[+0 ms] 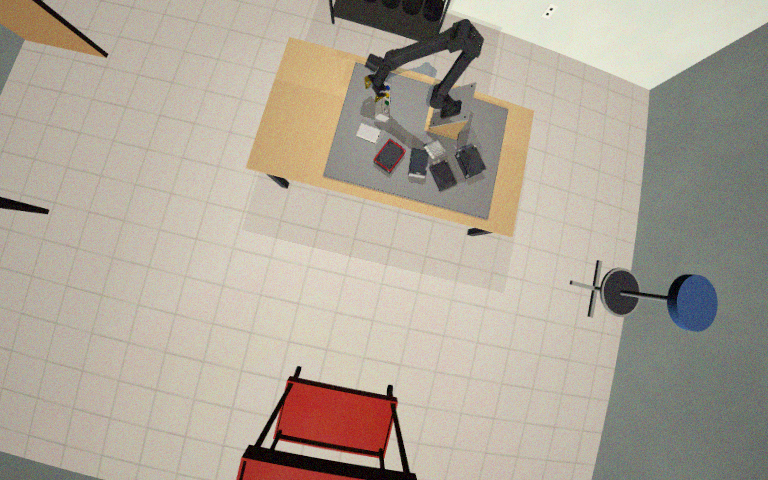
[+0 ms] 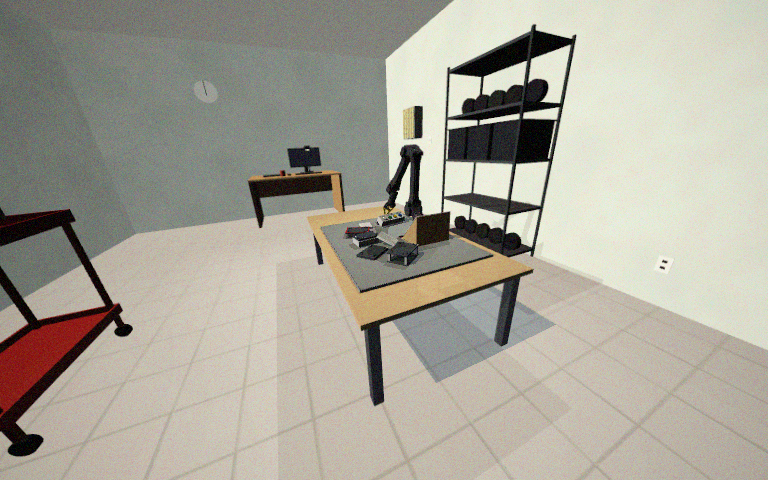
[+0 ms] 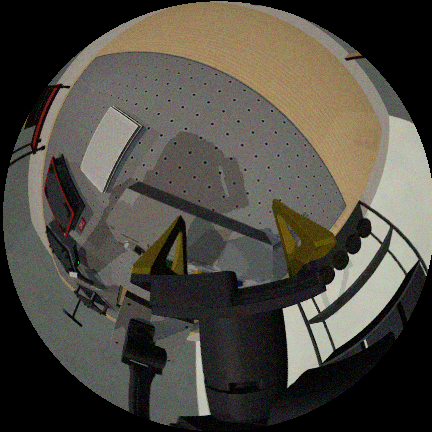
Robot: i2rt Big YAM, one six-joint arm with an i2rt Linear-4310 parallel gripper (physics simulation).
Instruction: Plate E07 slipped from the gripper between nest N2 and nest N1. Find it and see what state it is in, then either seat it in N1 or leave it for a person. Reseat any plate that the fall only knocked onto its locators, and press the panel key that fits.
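Frame: origin at the arm's base, x left, y back, z up, level; metres.
Where they show: gripper, between the fingertips: [image 1: 370, 95] [image 3: 227, 210]; arm's base, origin of its link: [image 1: 451, 110] [image 2: 421, 224] [image 3: 139, 334].
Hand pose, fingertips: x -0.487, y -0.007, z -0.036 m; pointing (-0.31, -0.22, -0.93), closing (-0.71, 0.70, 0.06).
Note:
Each offset is from my fingertips to the top centre of the thing. "spot": to the spot under its first point. Level surfaces: height alone.
My gripper [image 1: 374, 89] [image 2: 388, 210] [image 3: 227, 210] is open and empty, low over the key panel @(dx +0.076, dy -0.002, dz +0.019 m) [image 1: 383, 108] [image 2: 391, 219] [image 3: 150, 226]. The panel's green key @(dx +0.102, dy -0.023, dz +0.010 m) [image 3: 169, 263] and blue key @(dx +0.087, dy +0.076, dz +0.010 m) [image 3: 240, 283] show partly behind the fingers. A red-edged dark unit @(dx +0.182, dy -0.328, dz -0.019 m) [image 1: 389, 155] [image 2: 358, 230] [image 3: 59, 197] and three dark units @(spot: dx +0.350, dy -0.334, dz -0.011 m) [image 1: 417, 161] @(spot: dx +0.524, dy -0.360, dz -0.051 m) [image 1: 442, 174] @(spot: dx +0.669, dy -0.251, dz -0.006 m) [image 1: 470, 160] stand on the mat. A pale, square plate-like piece [image 1: 434, 148] [image 2: 389, 237] lies close behind the middle dark units. Labels are too small to read, so which is N1, N2 or E07 I cannot tell.
A white flat block @(dx +0.030, dy -0.205, dz -0.051 m) [image 1: 368, 133] [image 3: 111, 147] lies on the grey mat @(dz -0.065 m) [image 1: 351, 161] between the panel and the red-edged unit. A wooden upright bracket [image 1: 447, 130] [image 2: 433, 228] stands by the arm base. A shelf rack [image 2: 514, 181] stands behind the table @(dz -0.078 m) [image 1: 294, 101].

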